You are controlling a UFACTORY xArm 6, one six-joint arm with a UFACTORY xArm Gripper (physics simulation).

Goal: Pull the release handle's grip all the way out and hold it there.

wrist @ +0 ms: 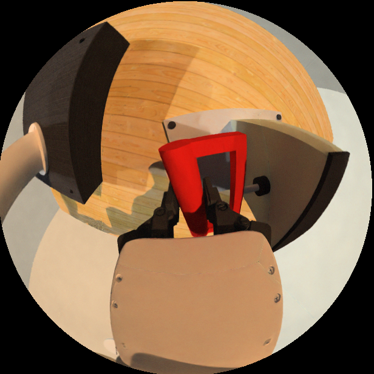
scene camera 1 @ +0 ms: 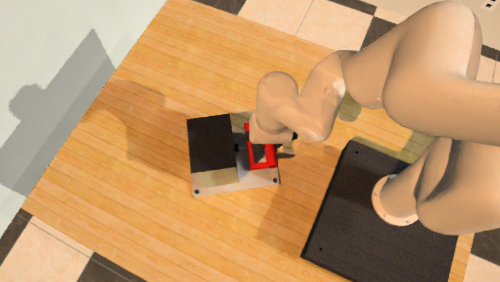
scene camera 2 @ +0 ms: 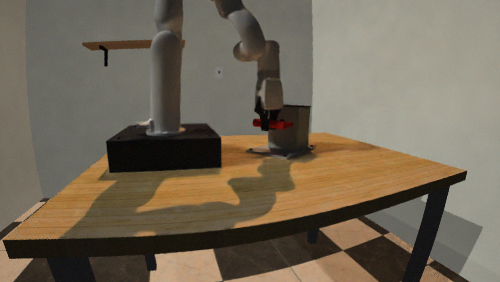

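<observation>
The release handle's red grip is a rectangular frame with a thick outer bar. It stands out level from the side of the grey housing, which has a black top. In the wrist view a short stretch of rod shows between the frame and the housing's black collar. My gripper points down and is shut on the thick outer bar, one finger outside it and one through the frame's opening. In scene camera 1 the arm hides part of the grip and fingers.
The housing stands on a pale base plate with dark bolts, on the wooden table. The arm's black base block stands nearby. A wall shelf shows behind the arm.
</observation>
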